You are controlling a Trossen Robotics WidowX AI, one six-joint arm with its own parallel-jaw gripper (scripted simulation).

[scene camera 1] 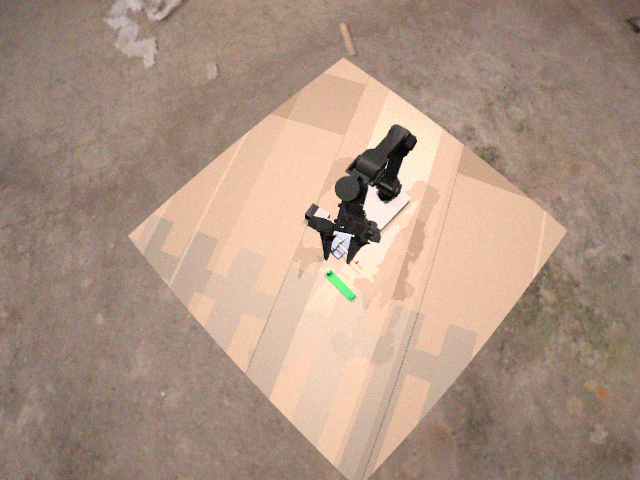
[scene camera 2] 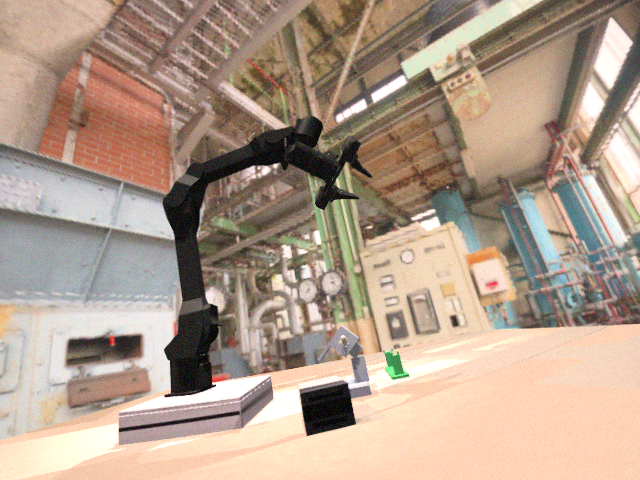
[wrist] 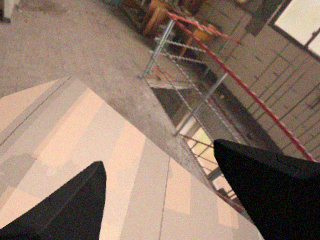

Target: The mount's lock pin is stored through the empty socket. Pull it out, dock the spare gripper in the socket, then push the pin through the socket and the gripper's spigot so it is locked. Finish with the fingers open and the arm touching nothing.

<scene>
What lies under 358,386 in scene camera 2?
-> A mount socket.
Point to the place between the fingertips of my gripper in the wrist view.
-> At 160,157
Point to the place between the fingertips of my gripper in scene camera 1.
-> At 336,262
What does my gripper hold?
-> Nothing.
</scene>
